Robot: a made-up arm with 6 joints.
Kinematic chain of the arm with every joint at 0, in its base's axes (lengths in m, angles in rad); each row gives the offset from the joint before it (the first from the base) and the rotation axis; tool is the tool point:
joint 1: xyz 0 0 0.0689 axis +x
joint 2: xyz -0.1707 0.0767 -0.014 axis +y
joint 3: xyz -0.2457 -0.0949 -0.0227 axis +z
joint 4: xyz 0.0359 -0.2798 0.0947 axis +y
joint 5: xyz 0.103 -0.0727 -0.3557 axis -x
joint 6: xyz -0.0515 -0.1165 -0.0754 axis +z
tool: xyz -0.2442 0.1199 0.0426
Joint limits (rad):
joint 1: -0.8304..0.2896
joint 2: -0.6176..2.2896
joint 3: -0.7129..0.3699
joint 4: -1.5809..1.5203
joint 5: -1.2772..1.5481
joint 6: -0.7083..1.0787
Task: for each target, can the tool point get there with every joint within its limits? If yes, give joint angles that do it. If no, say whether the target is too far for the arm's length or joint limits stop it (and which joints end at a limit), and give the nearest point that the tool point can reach.
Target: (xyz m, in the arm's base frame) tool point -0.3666 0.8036 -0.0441
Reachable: no: joint limits stop it (at a limit: joint 1, joint 3, joint 6) | nearest point -0.4104 0.5102 0.4531 | short by 0.579 m
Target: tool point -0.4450 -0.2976 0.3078
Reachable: yes | joints -0.6635 1.9015 0.0206 -1.1033 1.1349 -0.1096
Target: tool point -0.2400 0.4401 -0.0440
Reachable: no: joint limits stop it (at a limit: joint 1, joint 3, joint 4, joint 6) | nearest point -0.2441 0.0056 -0.1870 | short by 0.457 m
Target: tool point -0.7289 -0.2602 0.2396
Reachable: yes | joints 0.0059 0.6390 -0.0567 0.6538 0.1841 -0.4754
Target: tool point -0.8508 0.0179 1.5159
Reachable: no: too far | nearest point -0.6042 0.0113 0.9860 | short by 0.584 m
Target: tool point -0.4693 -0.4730 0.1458
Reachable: yes | joints -0.5104 0.5603 -0.5687 -1.0026 0.5307 -0.2074
